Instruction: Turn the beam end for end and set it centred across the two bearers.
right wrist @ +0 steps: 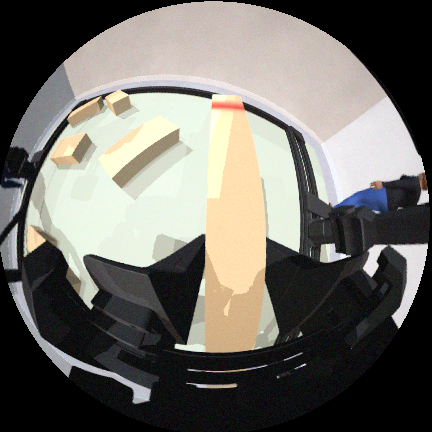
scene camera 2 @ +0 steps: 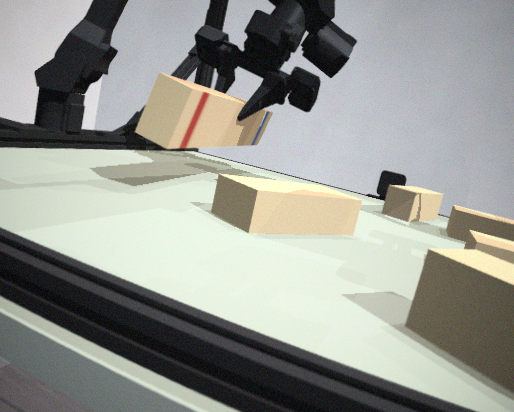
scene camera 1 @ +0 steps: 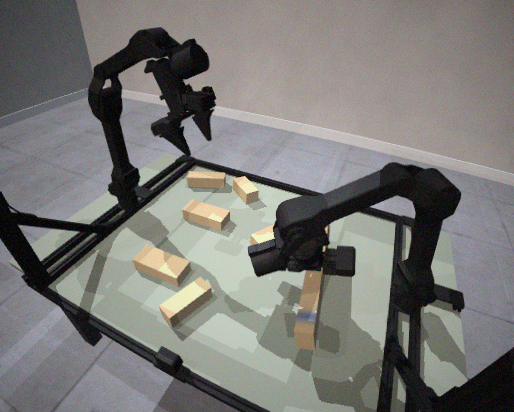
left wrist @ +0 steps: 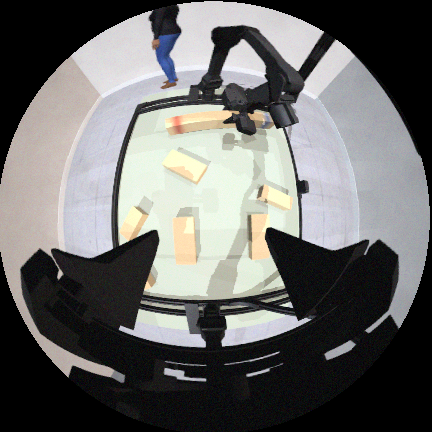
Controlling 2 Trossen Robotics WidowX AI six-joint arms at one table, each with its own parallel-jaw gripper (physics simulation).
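Places are measured from the left arm's base along level axes (x back, y down, z right), in millimetres.
Pixels of known places: left gripper, fingertip midpoint: (scene camera 1: 200, 147) (left wrist: 212, 234); right gripper, fingertip midpoint: (right wrist: 231, 239) (left wrist: 222, 117); left arm's base at its link origin: (scene camera 1: 128, 204) (left wrist: 210, 309); right arm's base at its link origin: (right wrist: 313, 232) (scene camera 2: 56, 131) (scene camera 1: 406, 303) (left wrist: 207, 97).
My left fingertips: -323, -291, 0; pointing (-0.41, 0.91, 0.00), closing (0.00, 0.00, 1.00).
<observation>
For each thing: its top centre in the pictures, then the offset to it from my left fingertips, as dx, dy, dz.
- long wooden beam at its top centre: (right wrist: 251, 245) (scene camera 2: 228, 92) (scene camera 1: 318, 260) (left wrist: 224, 111) -349, +188, +52
- loose block at its top centre: (scene camera 2: 294, 187) (right wrist: 136, 139) (scene camera 1: 275, 232) (left wrist: 182, 163) -193, +272, -80
The long wooden beam (scene camera 1: 310, 300) (scene camera 2: 215, 122) (left wrist: 200, 122) (right wrist: 235, 200) has a red band near its back end and a blue band near its front end. It hangs a little above the table. My right gripper (scene camera 2: 231, 104) (right wrist: 231, 239) is shut on the beam between the bands, its fingers against both long sides; its fingertips are hidden in scene camera 1. Two parallel blocks, which look like the bearers, lie apart on the table: one (scene camera 1: 206, 215) (left wrist: 185, 240) farther back, one (scene camera 1: 161, 265) (left wrist: 259, 236) nearer the front. My left gripper (scene camera 1: 199, 146) (left wrist: 212, 234) is open, empty and high above the table.
A loose block (scene camera 1: 261, 235) (scene camera 2: 300, 210) (left wrist: 185, 165) (right wrist: 140, 150) lies between the beam and the bearers. Another block (scene camera 1: 186, 302) (left wrist: 275, 196) lies near the front bearer. Two blocks (scene camera 1: 245, 189) (scene camera 1: 206, 179) lie at the back. A person (left wrist: 167, 45) stands beyond the table.
</observation>
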